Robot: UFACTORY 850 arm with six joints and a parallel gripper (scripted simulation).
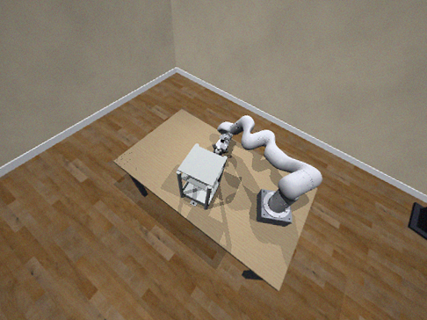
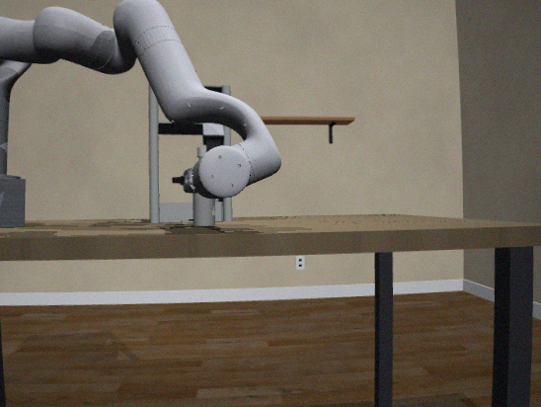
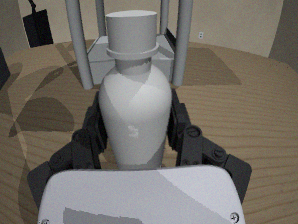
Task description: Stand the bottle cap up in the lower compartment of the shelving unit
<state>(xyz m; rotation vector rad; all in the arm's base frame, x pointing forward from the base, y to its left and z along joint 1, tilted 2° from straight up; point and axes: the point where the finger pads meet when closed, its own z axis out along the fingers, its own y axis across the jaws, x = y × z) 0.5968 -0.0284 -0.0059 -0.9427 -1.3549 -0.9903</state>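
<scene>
Now: hand 1 cm below the white bottle. Also, from my hand: shelving unit: 30 cm to the left, 11 cm behind, 9 cm above.
</scene>
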